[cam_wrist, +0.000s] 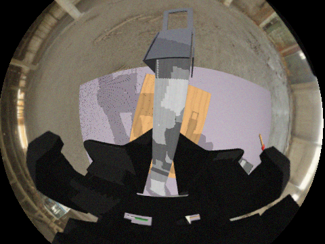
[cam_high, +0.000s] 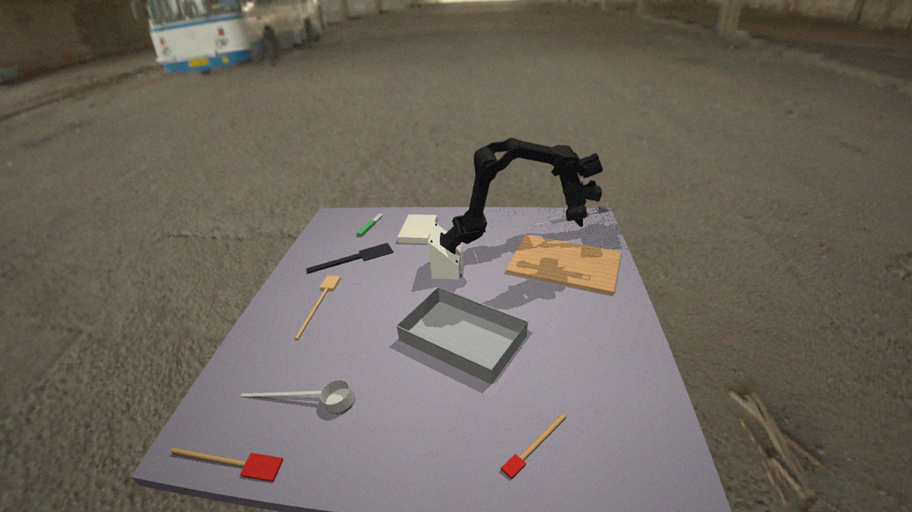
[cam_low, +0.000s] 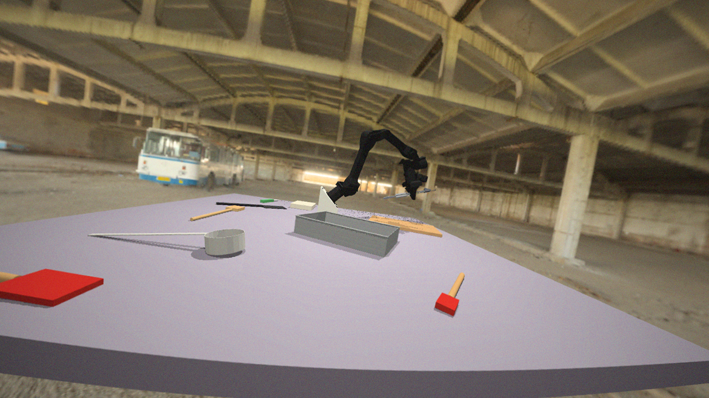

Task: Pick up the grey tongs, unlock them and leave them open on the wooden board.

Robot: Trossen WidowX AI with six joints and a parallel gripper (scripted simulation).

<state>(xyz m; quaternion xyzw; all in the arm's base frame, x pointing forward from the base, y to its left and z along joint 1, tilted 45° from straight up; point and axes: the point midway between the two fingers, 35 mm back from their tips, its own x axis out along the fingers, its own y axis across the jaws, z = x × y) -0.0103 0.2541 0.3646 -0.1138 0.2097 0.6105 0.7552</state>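
Now: gripper tip 1 cm short of the wooden board, 4 cm to the left of it and 14 cm above it. The rest, counted from my gripper tip: cream block: 26 cm behind, 57 cm to the right, 14 cm below; grey roasting tin: 35 cm ahead, 41 cm to the right, 12 cm below; black spatula: 9 cm behind, 80 cm to the right, 15 cm below.
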